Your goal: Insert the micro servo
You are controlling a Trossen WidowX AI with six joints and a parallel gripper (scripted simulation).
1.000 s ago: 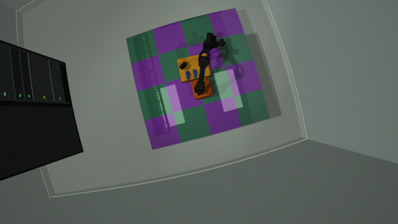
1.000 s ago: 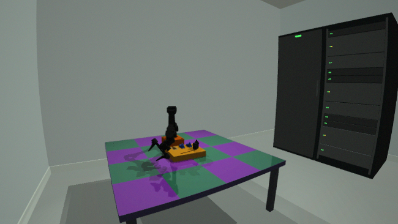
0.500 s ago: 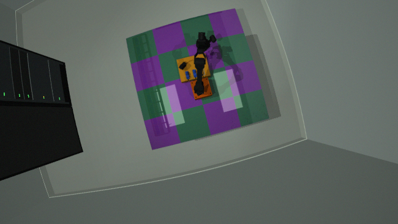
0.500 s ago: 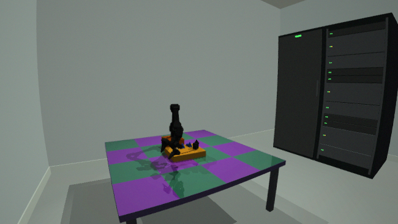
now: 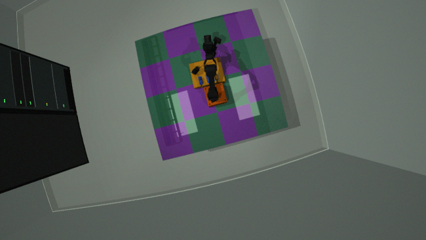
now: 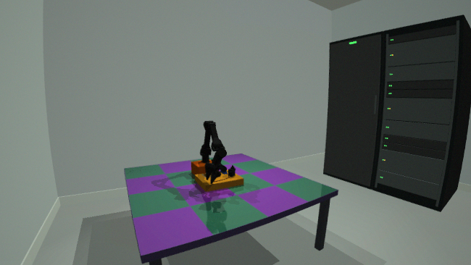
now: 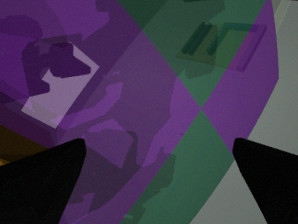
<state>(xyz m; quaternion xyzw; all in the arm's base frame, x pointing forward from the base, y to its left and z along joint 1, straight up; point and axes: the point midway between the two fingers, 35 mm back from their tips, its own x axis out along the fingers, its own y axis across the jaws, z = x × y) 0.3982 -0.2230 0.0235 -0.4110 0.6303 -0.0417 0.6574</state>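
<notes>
My gripper tip is now 11 cm past the deck, 18 cm to the right of it and 7 cm above it.
</notes>
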